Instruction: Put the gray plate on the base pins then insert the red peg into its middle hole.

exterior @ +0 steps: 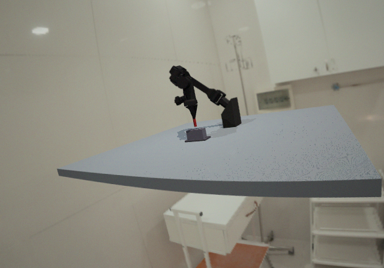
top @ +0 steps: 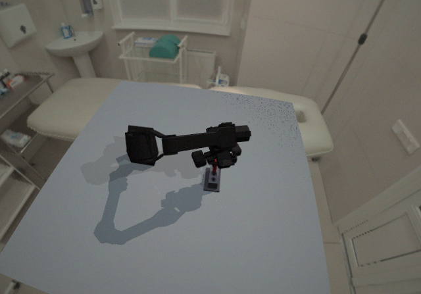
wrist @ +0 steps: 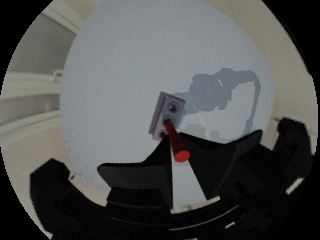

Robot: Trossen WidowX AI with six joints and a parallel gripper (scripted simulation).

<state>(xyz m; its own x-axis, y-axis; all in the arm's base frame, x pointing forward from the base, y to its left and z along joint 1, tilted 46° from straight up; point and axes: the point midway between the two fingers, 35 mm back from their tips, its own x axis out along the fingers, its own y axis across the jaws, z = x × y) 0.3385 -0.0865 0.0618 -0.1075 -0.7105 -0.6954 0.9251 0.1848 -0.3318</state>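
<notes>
Right now the red peg is right at my gripper tip. Also, from my gripper tip: gray plate (7 cm below); then dark base (10 cm below).
</notes>
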